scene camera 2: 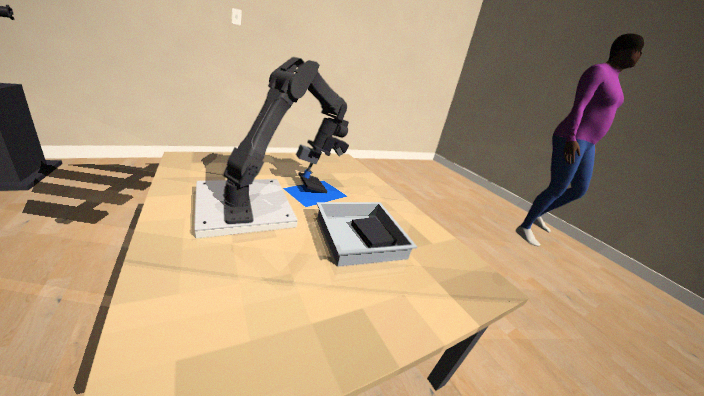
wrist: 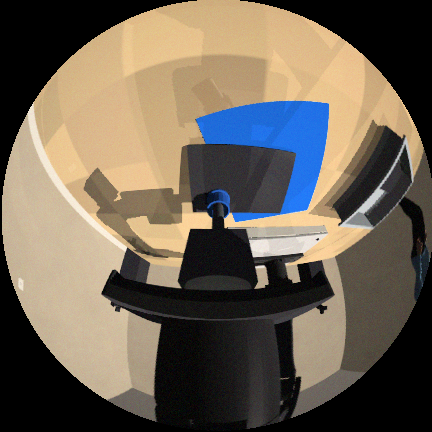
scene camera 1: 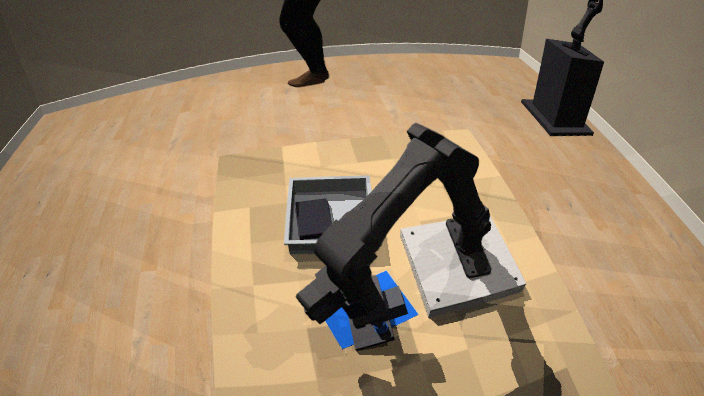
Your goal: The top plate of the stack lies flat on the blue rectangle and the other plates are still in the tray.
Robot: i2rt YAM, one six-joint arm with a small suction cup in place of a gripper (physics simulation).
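Where they show: hand, tool point: [scene camera 2: 304, 179] [wrist: 217, 195] [scene camera 1: 382, 330]; arm's base, link origin: [scene camera 2: 237, 204] [wrist: 273, 258] [scene camera 1: 467, 247].
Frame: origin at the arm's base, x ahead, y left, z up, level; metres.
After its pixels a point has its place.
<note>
My suction cup [scene camera 1: 383, 332] [scene camera 2: 307, 175] [wrist: 218, 199], blue and small, is on and holds a thin dark plate [scene camera 1: 366, 338] @(z -0.011, x 0.299, y 0.206 m) [scene camera 2: 314, 184] @(z -0.007, x 0.283, y 0.133 m) [wrist: 245, 175] @(z -0.010, x 0.295, y 0.159 m) near one end. The plate looks tilted in scene camera 2 and is low over the blue rectangle [scene camera 1: 340, 332] @(z -0.030, x 0.351, y 0.172 m) [scene camera 2: 305, 199] @(z -0.030, x 0.229, y 0.062 m) [wrist: 305, 130] @(z -0.030, x 0.357, y 0.093 m). In scene camera 1 and the wrist view it overlaps part of the rectangle and reaches past its edge. Whether its lower edge touches is unclear. The other dark plates [scene camera 1: 314, 218] @(z -0.009, x 0.372, y -0.171 m) [scene camera 2: 373, 231] @(z -0.008, x 0.366, y -0.189 m) sit stacked in the grey tray [scene camera 1: 302, 247] @(z -0.006, x 0.411, y -0.072 m) [scene camera 2: 375, 258] @(z -0.015, x 0.316, y -0.293 m).
The arm's pale base plate [scene camera 1: 425, 270] @(z 0.000, x 0.130, y 0.050 m) [scene camera 2: 275, 220] @(z -0.004, x 0.094, y -0.096 m) [wrist: 277, 246] @(z 0.000, x 0.105, y 0.037 m) stands beside the blue rectangle. The tray stands close to the rectangle on its other side. A person [scene camera 2: 595, 110] is on the floor away from the table [scene camera 2: 240, 320] @(z -0.031, x -0.022, y -0.377 m). A dark pedestal [scene camera 1: 567, 87] stands in the back.
</note>
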